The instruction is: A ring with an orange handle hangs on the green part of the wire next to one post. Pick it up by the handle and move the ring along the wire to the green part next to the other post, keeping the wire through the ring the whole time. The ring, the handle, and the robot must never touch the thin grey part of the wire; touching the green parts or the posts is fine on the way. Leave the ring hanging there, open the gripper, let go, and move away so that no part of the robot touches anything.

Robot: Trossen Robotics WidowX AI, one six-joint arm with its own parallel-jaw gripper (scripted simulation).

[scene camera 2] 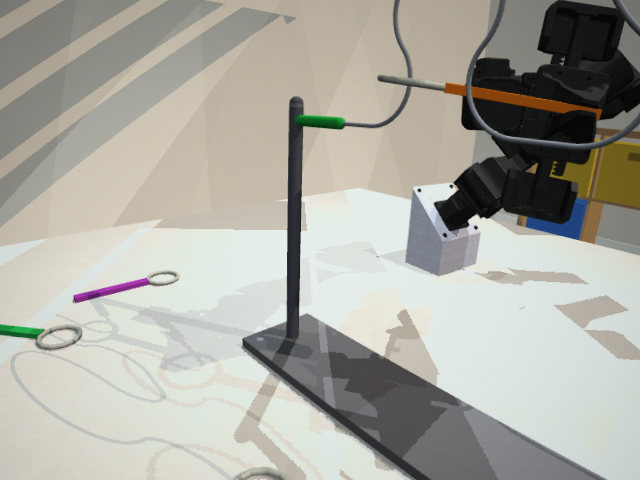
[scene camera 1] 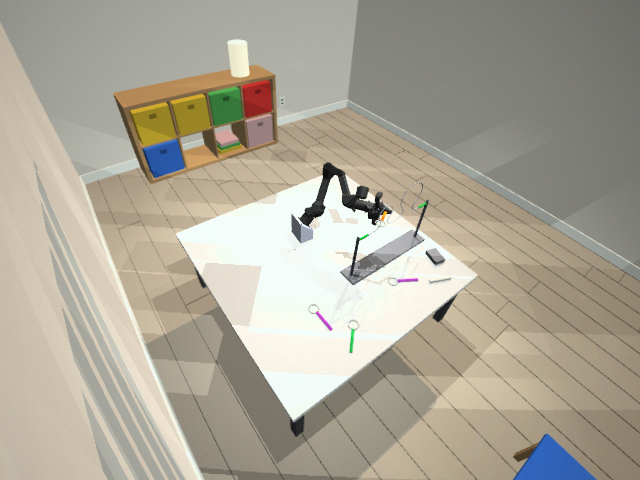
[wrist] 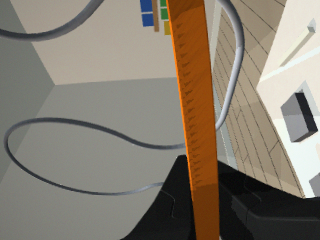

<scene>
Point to a dark block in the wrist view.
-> At 293, 110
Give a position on a ring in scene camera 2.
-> At 544, 104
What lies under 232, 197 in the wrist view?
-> My gripper.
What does my gripper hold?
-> A ring.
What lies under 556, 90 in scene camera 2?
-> My gripper.
</scene>
